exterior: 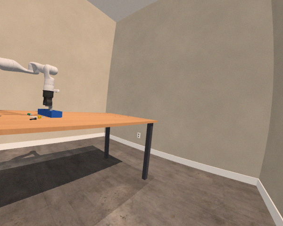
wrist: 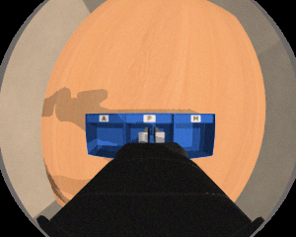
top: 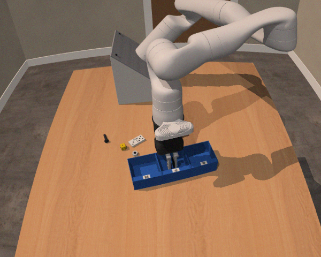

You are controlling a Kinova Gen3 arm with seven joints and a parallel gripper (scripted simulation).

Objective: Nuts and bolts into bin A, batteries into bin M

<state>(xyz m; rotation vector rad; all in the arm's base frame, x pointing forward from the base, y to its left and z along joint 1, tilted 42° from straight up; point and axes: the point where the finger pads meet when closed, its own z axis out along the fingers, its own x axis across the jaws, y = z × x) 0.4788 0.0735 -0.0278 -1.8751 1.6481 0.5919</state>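
The blue three-compartment bin is 1 cm below my hand. From my hand the other things lie so: silver nut (8 cm behind, 11 cm to the right, 3 cm below); green battery (13 cm behind, 4 cm to the left, 3 cm below); white domino (13 cm behind, 10 cm to the right, 3 cm below).
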